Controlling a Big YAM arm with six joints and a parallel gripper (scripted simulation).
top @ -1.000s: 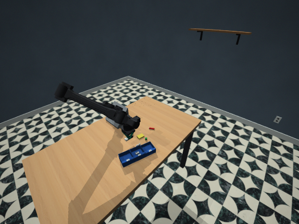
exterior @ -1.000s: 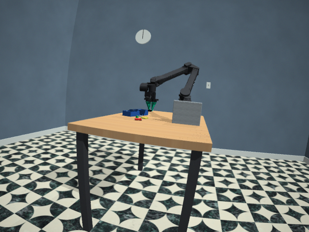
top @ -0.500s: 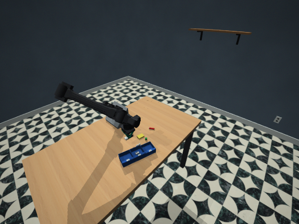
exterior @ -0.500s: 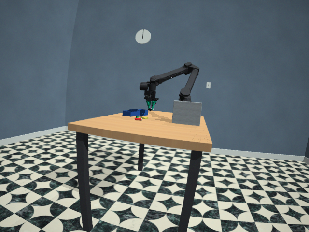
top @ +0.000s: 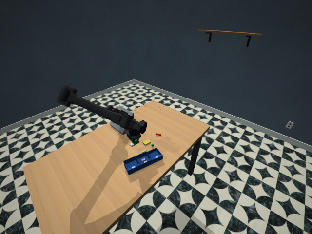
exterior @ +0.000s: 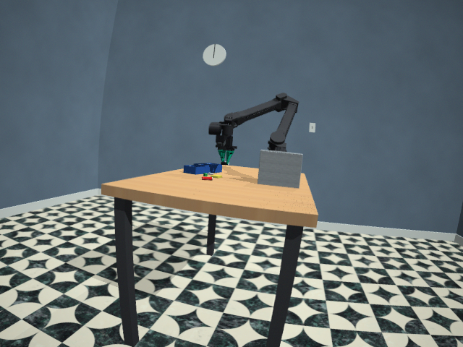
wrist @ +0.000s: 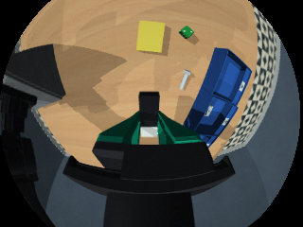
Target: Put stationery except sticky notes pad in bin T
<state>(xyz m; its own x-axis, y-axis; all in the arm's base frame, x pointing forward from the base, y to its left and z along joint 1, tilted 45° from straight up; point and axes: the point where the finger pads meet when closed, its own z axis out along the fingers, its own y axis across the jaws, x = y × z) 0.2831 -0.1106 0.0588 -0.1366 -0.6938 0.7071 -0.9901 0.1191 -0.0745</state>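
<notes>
The black-and-white marker-like item is 10 mm to the right of my hand. Round my hand: blue bin (130 mm ahead, 50 mm below, 40 mm to the right); sticky notes (100 mm to the left, 60 mm below, 20 mm ahead); white object (120 mm ahead, 50 mm below, 40 mm to the right).
</notes>
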